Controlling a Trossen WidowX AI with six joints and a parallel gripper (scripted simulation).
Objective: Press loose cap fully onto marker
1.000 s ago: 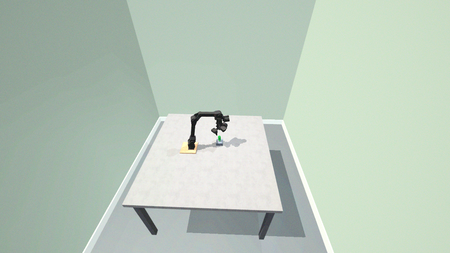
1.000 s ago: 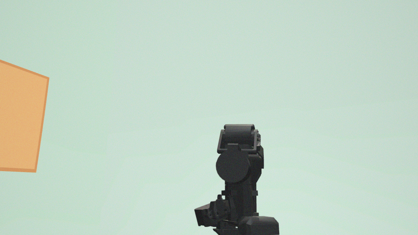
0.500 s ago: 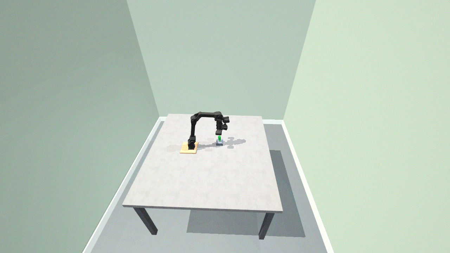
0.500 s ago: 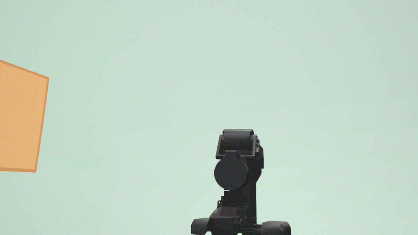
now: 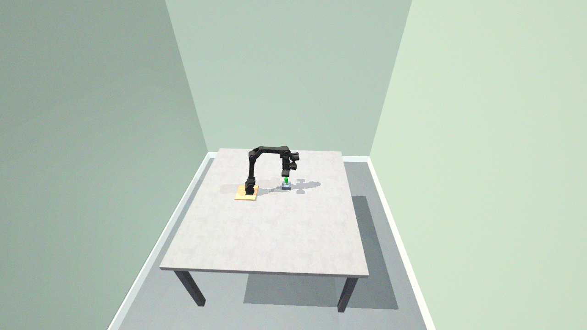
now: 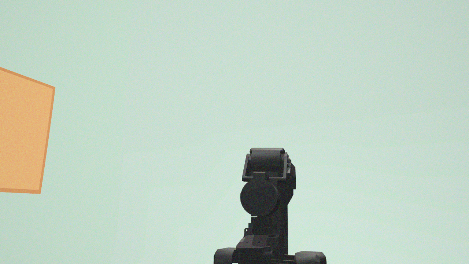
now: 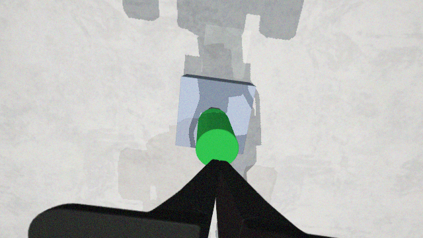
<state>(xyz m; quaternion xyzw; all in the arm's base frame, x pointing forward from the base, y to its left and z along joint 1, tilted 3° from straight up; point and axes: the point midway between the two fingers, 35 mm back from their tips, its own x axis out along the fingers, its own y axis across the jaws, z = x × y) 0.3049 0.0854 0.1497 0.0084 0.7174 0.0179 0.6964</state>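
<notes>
My gripper tip is now 5 cm above the green cap.
</notes>
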